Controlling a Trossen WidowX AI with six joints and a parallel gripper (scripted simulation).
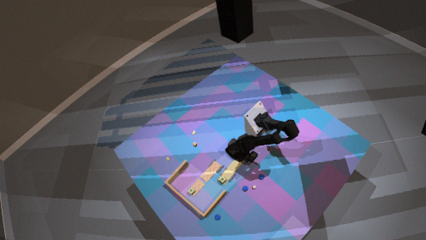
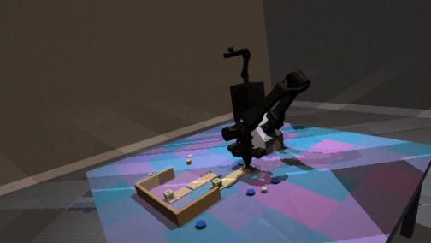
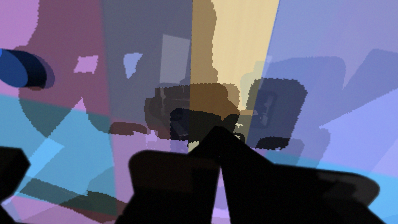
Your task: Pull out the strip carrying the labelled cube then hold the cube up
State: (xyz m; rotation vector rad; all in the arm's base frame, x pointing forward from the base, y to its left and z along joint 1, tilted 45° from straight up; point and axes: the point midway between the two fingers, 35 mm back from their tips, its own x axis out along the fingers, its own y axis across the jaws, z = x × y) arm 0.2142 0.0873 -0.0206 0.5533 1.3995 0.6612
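Right now my gripper tip is 90 mm short of the strip and 10 mm to the right of it. Also, from my gripper tip: cream cube (100 mm ahead, 190 mm to the left).
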